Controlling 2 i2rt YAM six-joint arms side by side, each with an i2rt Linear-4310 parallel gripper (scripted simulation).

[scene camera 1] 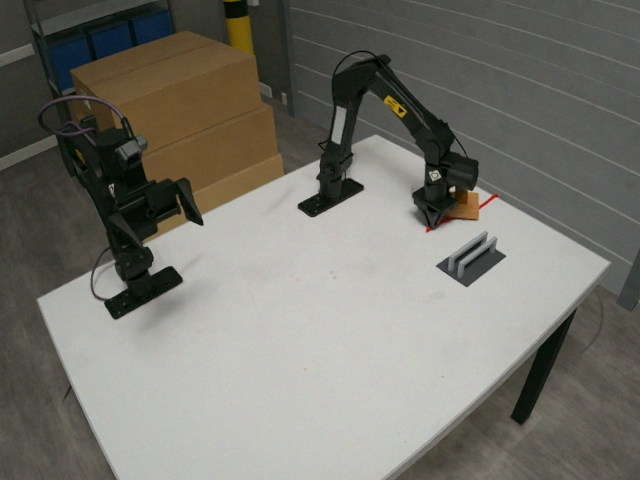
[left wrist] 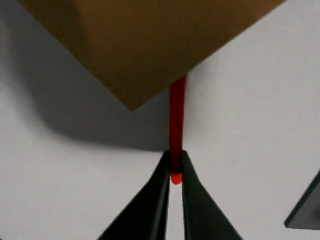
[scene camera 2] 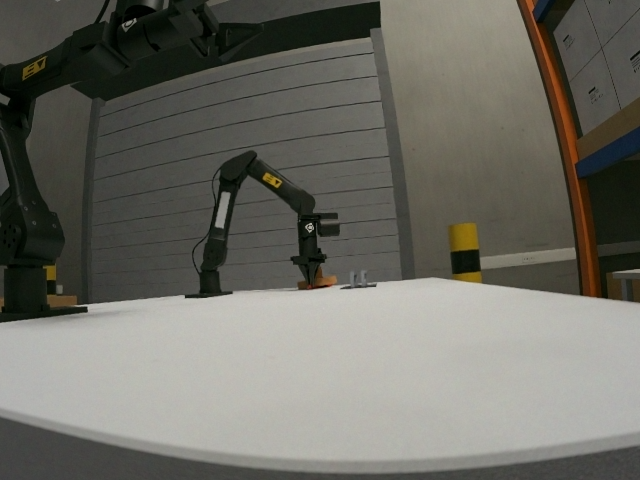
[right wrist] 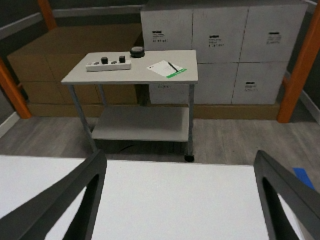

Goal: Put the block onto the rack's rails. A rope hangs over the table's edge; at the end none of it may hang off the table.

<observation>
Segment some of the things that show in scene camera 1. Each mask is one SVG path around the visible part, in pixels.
My left gripper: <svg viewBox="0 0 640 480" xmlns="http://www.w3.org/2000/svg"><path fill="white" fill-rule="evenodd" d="M424 179L424 186L412 193L413 204L418 206L418 210L428 227L431 226L431 229L434 230L447 209L453 210L457 206L457 199L451 197L452 193L450 193L450 188L454 186L448 185L447 182L440 185L430 185Z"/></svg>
My right gripper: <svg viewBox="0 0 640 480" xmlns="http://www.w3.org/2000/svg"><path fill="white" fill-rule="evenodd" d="M114 150L112 157L114 162L119 164L124 183L118 191L118 202L113 205L114 214L110 215L107 221L116 247L121 254L147 256L145 248L140 241L158 232L158 223L176 214L180 215L182 212L180 204L188 221L204 226L203 218L194 202L188 179L184 177L173 182L167 178L159 183L156 180L149 182L146 179L142 161L140 165L130 171L124 171L117 161L117 149L121 146Z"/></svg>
An orange block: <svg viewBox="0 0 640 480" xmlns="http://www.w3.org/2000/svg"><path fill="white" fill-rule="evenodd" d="M450 191L452 193L451 197L458 200L457 206L453 210L448 209L443 217L479 219L479 193L468 192L468 190L465 192L455 188L455 191Z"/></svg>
A rack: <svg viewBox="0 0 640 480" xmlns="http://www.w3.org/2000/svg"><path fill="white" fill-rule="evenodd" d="M507 255L496 249L498 238L494 236L487 241L488 232L484 231L435 267L468 288Z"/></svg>
</observation>
